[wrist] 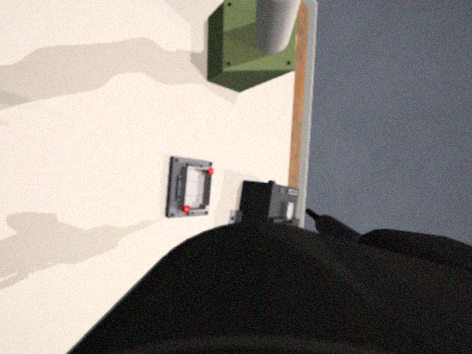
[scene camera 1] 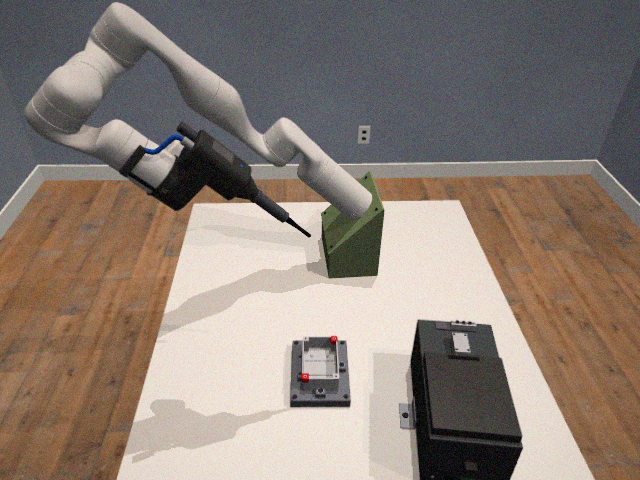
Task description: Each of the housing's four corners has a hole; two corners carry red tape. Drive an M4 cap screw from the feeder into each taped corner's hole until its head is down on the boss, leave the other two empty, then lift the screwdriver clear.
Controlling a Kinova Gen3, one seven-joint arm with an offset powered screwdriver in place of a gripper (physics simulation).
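Seen in the pictures: hand at its tool point: (wrist: 307,210) (scene camera 1: 310,236); arm's base at its link origin: (wrist: 272,37) (scene camera 1: 359,205).
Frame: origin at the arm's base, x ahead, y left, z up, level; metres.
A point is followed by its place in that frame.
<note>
The grey housing (scene camera 1: 320,377) {x 0.454, y -0.118, z -0.156 m} (wrist: 206,191) {x 0.435, y -0.081, z -0.140 m} sits on a dark fixture plate (scene camera 1: 296,391) {x 0.488, y -0.171, z -0.159 m} (wrist: 173,189) {x 0.432, y -0.175, z -0.158 m}. Red tape marks its far right corner (scene camera 1: 333,339) {x 0.378, y -0.086, z -0.118 m} (wrist: 210,171) {x 0.376, y -0.086, z -0.119 m} and its near left corner (scene camera 1: 305,377) {x 0.483, y -0.151, z -0.118 m} (wrist: 186,209) {x 0.481, y -0.153, z -0.118 m} as scene camera 1 sees it. Whether a screw sits in either taped hole is too small to tell. The black feeder (scene camera 1: 473,397) {x 0.612, y 0.154, z -0.014 m} (wrist: 256,200) {x 0.460, y 0.087, z -0.093 m} stands right of the housing. My screwdriver tip (scene camera 1: 309,235) {x 0.425, y -0.143, z 0.217 m} (wrist: 308,211) {x 0.422, y -0.152, z 0.220 m} is high above the table, well away from the housing and feeder, pointing down at a slant. No screw can be made out on it.
The arm's green wedge-shaped base (scene camera 1: 354,255) {x 0.090, y -0.015, z -0.103 m} (wrist: 215,50) {x 0.020, y -0.090, z -0.137 m} stands behind the housing on the white table (scene camera 1: 429,248) {x -0.039, y 0.227, z -0.183 m} (wrist: 125,130) {x 0.293, y -0.297, z -0.182 m}. A small bracket (scene camera 1: 406,415) {x 0.537, y 0.062, z -0.178 m} (wrist: 233,217) {x 0.533, y 0.063, z -0.176 m} sticks out of the feeder's left side. A grey wall is behind the table.
</note>
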